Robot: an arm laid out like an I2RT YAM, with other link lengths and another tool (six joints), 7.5 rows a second.
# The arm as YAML. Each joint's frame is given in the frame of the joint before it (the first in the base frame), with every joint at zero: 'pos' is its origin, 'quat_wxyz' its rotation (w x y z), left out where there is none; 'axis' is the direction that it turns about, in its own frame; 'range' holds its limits. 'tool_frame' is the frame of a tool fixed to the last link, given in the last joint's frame.
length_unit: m
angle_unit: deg
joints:
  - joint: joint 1
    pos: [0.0, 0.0, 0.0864]
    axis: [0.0, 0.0, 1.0]
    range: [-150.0, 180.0]
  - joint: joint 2
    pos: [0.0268, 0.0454, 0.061]
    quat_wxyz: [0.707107, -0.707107, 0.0, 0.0]
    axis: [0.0, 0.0, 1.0]
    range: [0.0, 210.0]
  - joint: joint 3
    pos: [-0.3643, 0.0, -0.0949]
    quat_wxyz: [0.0, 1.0, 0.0, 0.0]
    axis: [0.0, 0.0, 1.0]
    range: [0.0, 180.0]
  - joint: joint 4
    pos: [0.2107, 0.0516, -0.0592]
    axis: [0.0, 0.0, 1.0]
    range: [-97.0, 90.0]
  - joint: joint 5
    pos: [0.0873, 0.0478, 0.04]
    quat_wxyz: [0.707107, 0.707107, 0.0, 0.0]
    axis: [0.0, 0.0, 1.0]
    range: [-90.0, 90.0]
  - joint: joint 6
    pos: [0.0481, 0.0, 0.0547]
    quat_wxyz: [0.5, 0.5, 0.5, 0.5]
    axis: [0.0, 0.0, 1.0]
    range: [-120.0, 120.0]
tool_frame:
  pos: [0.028, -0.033, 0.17]
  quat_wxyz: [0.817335, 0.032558, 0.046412, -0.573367]
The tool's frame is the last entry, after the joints.
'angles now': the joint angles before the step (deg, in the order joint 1, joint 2, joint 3, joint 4, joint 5, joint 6). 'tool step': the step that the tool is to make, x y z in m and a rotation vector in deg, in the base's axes. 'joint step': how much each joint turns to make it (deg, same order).
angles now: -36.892 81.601 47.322 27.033 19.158 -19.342
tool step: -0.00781 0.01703 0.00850 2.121 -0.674 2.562
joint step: 0.033 -4.246 1.575 -7.111 -2.794 1.821
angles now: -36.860 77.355 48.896 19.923 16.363 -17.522
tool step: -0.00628 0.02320 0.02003 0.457 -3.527 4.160
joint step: 0.009 -4.573 0.322 -2.829 -4.440 1.977
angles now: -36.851 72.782 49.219 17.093 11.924 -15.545
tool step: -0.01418 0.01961 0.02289 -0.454 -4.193 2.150
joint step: -0.007 -4.502 -0.173 -1.073 -2.331 1.996
